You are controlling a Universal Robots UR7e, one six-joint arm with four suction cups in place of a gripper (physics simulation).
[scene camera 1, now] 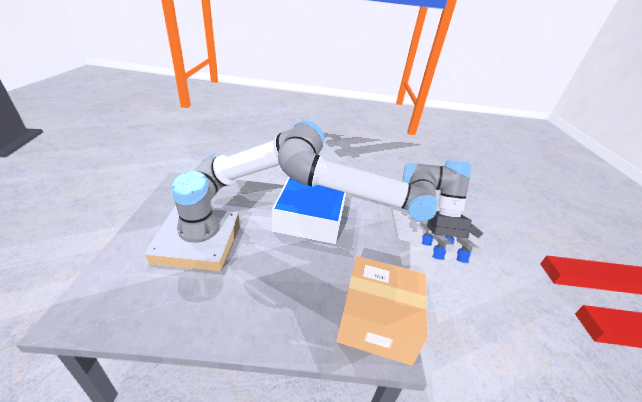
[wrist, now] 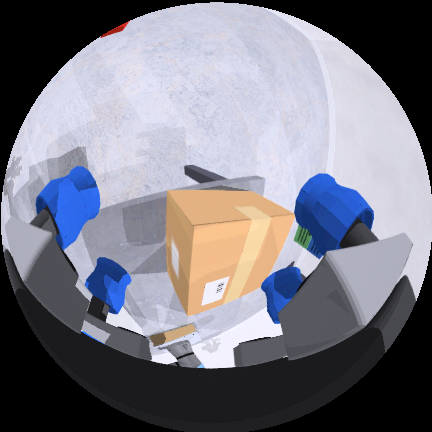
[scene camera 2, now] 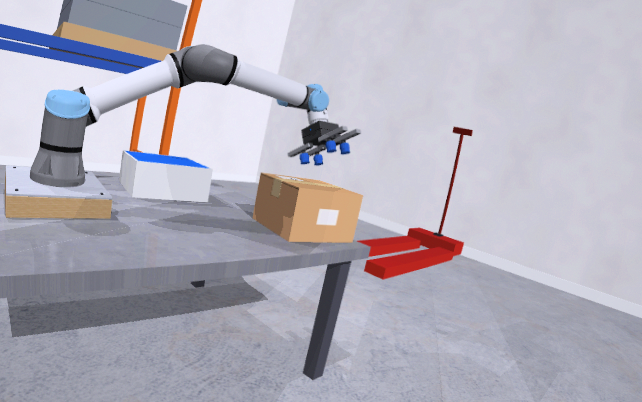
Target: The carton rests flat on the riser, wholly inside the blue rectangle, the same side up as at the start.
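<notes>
The brown carton [scene camera 1: 382, 315] [scene camera 2: 277, 212] [wrist: 215, 255] sits flat on the table [scene camera 1: 200, 330] [scene camera 2: 150, 250] near its front right corner, with pale tape and a label on top. The white riser [scene camera 1: 305, 226] [scene camera 2: 170, 183] stands farther back on the table, with the blue rectangle [scene camera 1: 310, 201] [scene camera 2: 167, 159] covering its top; the arm hides part of its back edge in scene camera 1. My gripper [scene camera 1: 445, 247] [scene camera 2: 325, 153] [wrist: 200, 245] is open, its four blue cups touching nothing. It hangs above and beyond the carton, tilted, with a gap between them.
The arm's base plate [scene camera 1: 185, 262] [scene camera 2: 57, 207] stands on the table left of the riser. A red pallet truck [scene camera 1: 600, 274] [scene camera 2: 415, 262] is on the floor at the right. An orange rack [scene camera 1: 431, 75] [scene camera 2: 170, 120] stands behind the table.
</notes>
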